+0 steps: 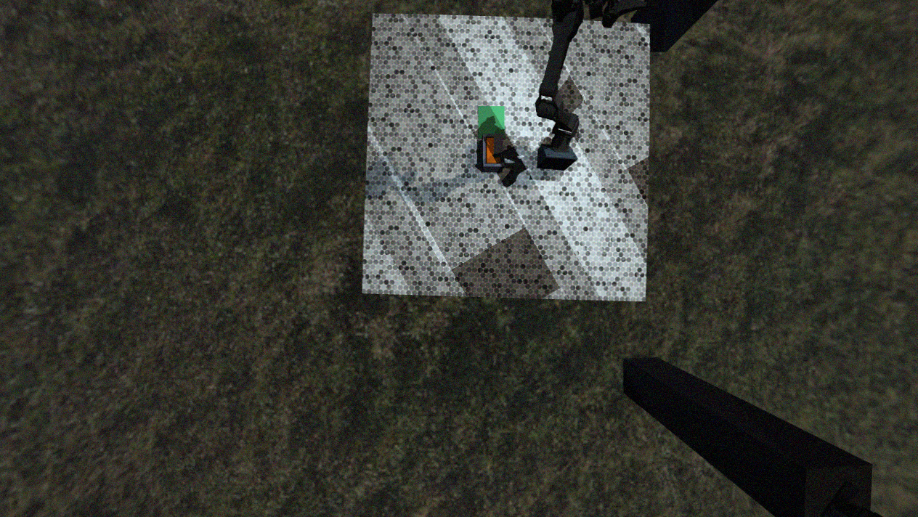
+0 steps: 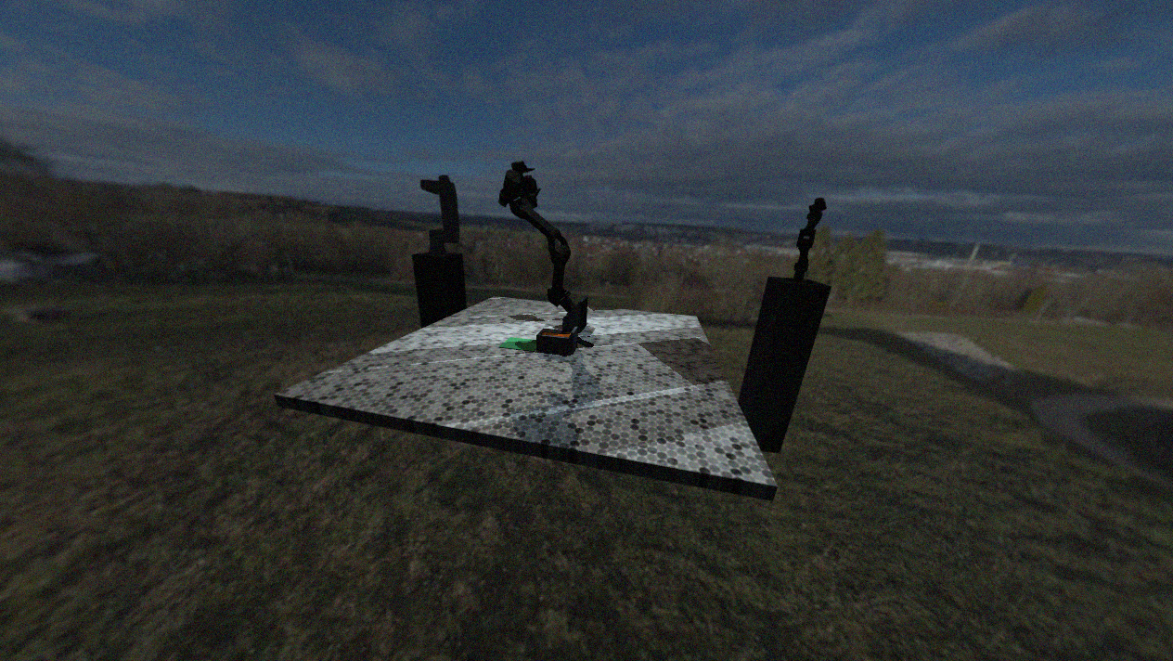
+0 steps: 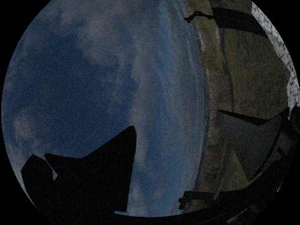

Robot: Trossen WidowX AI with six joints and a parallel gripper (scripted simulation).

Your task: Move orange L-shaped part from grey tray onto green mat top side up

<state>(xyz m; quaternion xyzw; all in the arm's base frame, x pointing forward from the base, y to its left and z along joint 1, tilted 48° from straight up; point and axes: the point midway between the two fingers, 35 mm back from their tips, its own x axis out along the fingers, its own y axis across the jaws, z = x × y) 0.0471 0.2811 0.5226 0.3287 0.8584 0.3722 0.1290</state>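
Now: gripper tip 310 mm short of the orange L-shaped part, 190 mm to the right of it and 620 mm above it. Round my gripper tip: green mat: 310 mm ahead, 30 mm to the left, 680 mm below.
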